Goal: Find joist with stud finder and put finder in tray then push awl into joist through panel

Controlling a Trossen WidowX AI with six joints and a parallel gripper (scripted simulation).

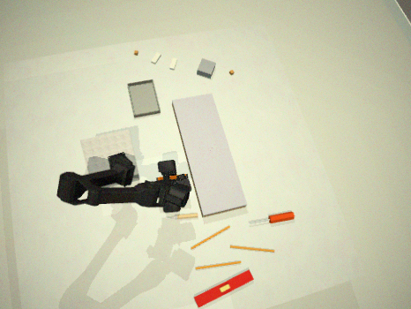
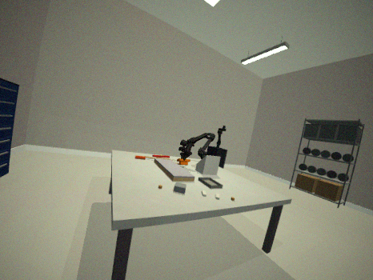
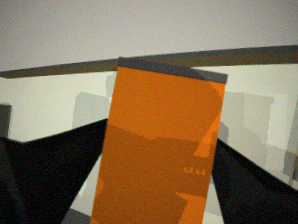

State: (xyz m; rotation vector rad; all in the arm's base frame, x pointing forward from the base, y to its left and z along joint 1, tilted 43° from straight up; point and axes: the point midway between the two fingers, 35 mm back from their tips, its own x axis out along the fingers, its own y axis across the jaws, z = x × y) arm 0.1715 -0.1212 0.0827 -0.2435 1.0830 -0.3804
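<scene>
Now: gripper tip 4 cm past the small light, 4 cm above it and 2 cm to the right of it. The rest, counted from my gripper tip: awl (11 cm to the right, 6 cm below, 2 cm behind); then red level (42 cm to the right, 6 cm below, 5 cm ahead); then orange stud finder (3 cm below, 3 cm behind, 2 cm to the left).
</scene>
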